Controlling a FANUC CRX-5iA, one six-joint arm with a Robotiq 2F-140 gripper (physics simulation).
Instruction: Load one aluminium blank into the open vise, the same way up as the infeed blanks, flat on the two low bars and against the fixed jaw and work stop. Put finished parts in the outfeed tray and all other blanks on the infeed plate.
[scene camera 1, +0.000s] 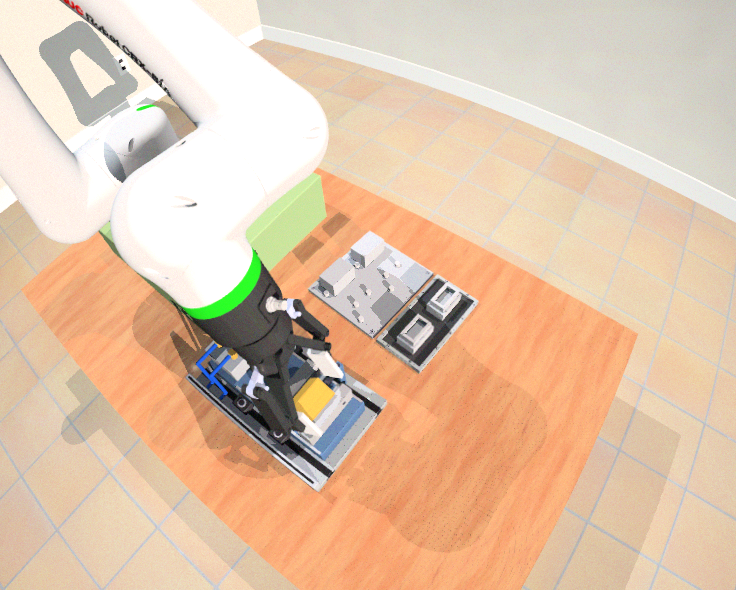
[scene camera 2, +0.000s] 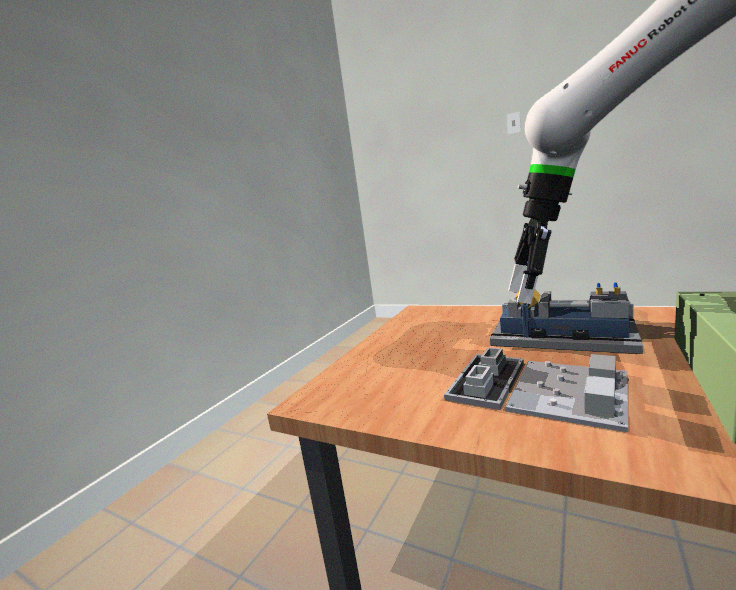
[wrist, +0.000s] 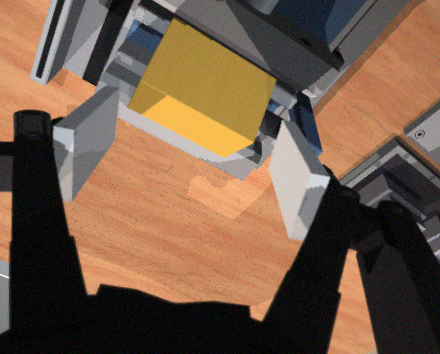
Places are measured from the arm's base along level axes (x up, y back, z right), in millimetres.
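Pixels of known places: gripper, fingertip midpoint: (scene camera 1: 323, 402) (scene camera 2: 518, 296) (wrist: 197, 129).
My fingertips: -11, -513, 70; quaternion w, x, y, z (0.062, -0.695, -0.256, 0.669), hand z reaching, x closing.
Observation:
Behind a point stands the place of what it marks, as x, y, z.
A yellow block (scene camera 1: 314, 398) @(4, -503, 77) (scene camera 2: 533, 298) @(-9, -475, 53) (wrist: 210, 75) @(-3, -479, 85) sits between the jaws of the vise (scene camera 1: 370, 422) @(-90, -567, 29) (scene camera 2: 565, 344) @(-96, -402, -1) (wrist: 270, 47) @(-13, -453, 70). Its seating on the low bars is hidden. My gripper (scene camera 1: 319, 399) @(-11, -513, 70) (scene camera 2: 520, 293) @(-11, -513, 70) (wrist: 197, 129) @(-11, -513, 70) is open around the block, one finger on each side; the wrist view shows gaps at both sides. Two grey blanks (scene camera 1: 368, 247) @(-65, -329, -225) (scene camera 1: 337, 276) @(-65, -333, -133) (scene camera 2: 602, 365) @(-65, -322, -156) (scene camera 2: 599, 396) @(-68, -318, -261) stand on the infeed plate (scene camera 1: 368, 316) @(-101, -422, -122) (scene camera 2: 528, 403) @(-101, -420, -262). Two hollow parts (scene camera 1: 446, 312) @(-84, -532, -218) (scene camera 1: 416, 342) @(-77, -532, -129) (scene camera 2: 477, 388) @(-86, -505, -266) (scene camera 2: 493, 365) @(-82, -504, -175) are in the outfeed tray (scene camera 1: 430, 316) @(-103, -510, -201) (scene camera 2: 473, 400) @(-99, -506, -287).
The infeed plate has several short pins and adjoins the outfeed tray on the wooden table (scene camera 1: 528, 368) @(-109, -715, -237) (scene camera 2: 380, 399) @(-109, -676, -329). A green block-shaped body (scene camera 1: 291, 227) @(-50, -180, -152) (scene camera 2: 709, 350) @(-32, -182, -131) stands beside the infeed plate. Blue lines (scene camera 1: 211, 368) @(-89, -289, 156) rise at the vise's rear end.

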